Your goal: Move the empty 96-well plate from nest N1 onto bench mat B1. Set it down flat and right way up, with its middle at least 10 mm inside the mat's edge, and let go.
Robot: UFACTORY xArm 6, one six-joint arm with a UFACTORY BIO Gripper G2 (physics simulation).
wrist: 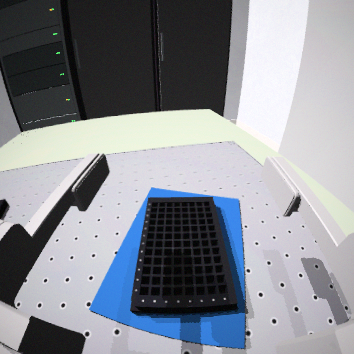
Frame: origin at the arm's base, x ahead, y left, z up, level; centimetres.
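Seen in the pictures: hand, tool point: (184, 181).
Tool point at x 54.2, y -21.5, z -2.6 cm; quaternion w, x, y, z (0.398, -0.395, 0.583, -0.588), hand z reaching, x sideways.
Note:
Offsets run from my tool point to a thing's middle. "pt": to the spot under its first point. Level surfaces: height alone.
The black 96-well plate {dy -0.3, dx +1.0, dz -8.7 cm} (181, 250) lies flat on the blue bench mat {dz -9.4 cm} (227, 330), wells facing up, in the wrist view. Blue mat shows on every side of the plate, with a narrow strip at its right near corner. My gripper (189, 192) is open and empty, its two fingers wide apart to the left and right. It is above the plate and apart from it. Nest N1 does not show in this view.
The mat lies on a grey perforated bench top {dz -9.6 cm} (200, 165). A pale green surface {dz -10.9 cm} (125, 130) runs behind it. Dark cabinets (112, 60) and a rack with green lights (35, 65) stand at the back. A small dark object {pt dy +25.0, dx +13.7, dz -9.2 cm} (3, 208) shows at the left edge.

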